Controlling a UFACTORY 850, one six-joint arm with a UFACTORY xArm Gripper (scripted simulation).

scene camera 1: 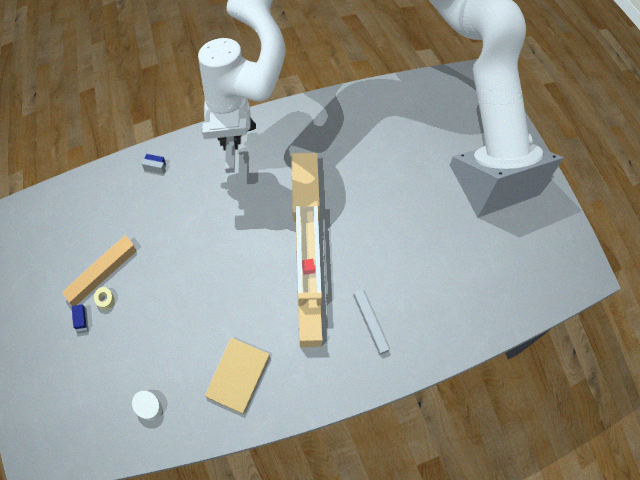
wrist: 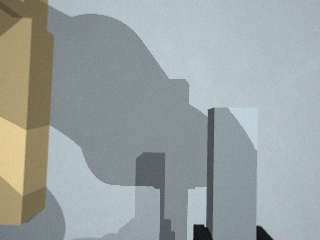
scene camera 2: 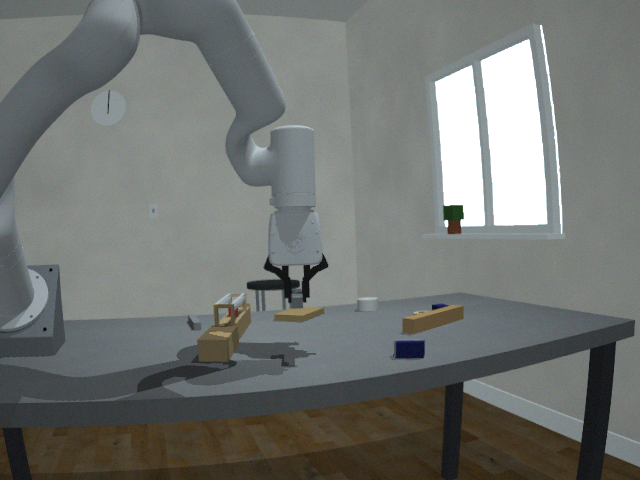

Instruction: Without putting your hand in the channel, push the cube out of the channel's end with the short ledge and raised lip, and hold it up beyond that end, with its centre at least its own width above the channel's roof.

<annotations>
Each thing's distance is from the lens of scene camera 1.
flat wooden board (scene camera 1: 241,366): 124 cm
</annotations>
